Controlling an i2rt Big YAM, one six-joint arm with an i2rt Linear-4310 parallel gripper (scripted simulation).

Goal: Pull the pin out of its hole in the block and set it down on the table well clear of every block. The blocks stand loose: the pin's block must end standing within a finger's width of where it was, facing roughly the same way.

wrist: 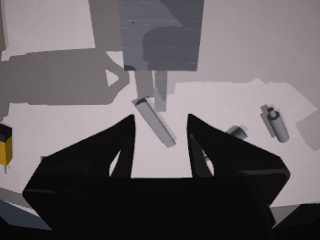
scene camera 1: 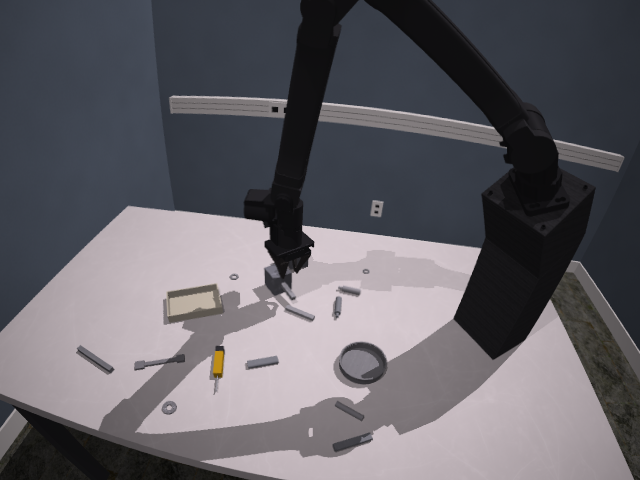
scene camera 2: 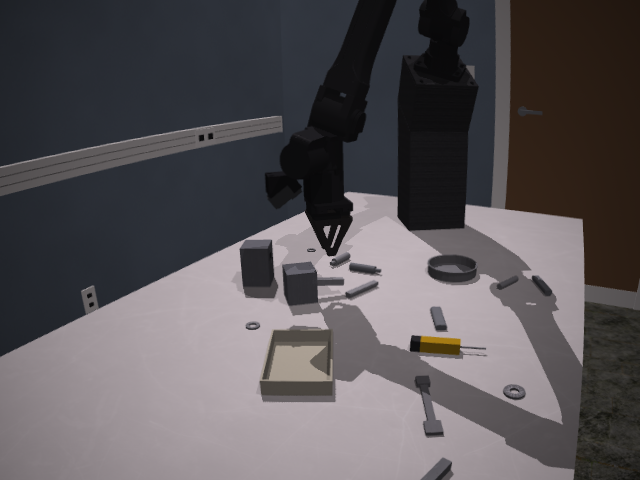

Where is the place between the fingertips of my gripper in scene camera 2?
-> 329,252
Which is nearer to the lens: the bolt-like piece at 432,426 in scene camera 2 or the round dish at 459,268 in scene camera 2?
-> The bolt-like piece.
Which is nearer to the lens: the tray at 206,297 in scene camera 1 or the round dish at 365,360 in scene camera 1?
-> The round dish.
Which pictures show the round dish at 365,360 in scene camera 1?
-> Scene camera 1 and scene camera 2 only.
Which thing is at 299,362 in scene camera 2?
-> A tray.
